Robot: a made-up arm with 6 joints.
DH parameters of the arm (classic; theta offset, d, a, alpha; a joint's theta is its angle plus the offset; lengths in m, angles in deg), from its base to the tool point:
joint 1: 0 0.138 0 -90
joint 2: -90 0 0.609 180
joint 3: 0 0 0 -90
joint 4: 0 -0.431 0 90
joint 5: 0 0.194 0 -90
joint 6: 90 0 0 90
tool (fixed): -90 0 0 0
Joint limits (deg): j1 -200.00..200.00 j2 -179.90..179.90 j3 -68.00..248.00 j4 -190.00..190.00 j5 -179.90..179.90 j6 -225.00..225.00
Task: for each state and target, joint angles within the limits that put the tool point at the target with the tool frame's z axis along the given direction. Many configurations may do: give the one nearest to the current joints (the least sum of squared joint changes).
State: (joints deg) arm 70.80 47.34 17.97 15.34 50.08 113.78
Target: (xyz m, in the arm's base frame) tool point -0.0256 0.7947 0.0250 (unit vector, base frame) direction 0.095 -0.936 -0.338
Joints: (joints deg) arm 101.49 63.44 -12.85 46.61 9.87 128.41
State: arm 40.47 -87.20 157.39 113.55 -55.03 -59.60
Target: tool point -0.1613 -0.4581 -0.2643 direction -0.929 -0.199 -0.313
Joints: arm 86.30 -87.24 182.50 132.62 -20.36 -25.45
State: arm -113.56 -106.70 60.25 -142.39 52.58 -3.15
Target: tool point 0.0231 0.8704 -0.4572 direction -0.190 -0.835 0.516
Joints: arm -82.29 -133.03 87.75 -136.07 83.20 17.98
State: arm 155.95 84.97 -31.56 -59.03 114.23 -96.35
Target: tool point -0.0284 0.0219 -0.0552 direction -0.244 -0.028 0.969
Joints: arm 161.23 131.20 -50.71 -86.57 130.72 -75.51
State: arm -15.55 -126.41 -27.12 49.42 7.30 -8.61
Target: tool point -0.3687 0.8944 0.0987 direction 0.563 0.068 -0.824
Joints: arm -73.24 -114.75 16.07 60.63 43.86 -7.54
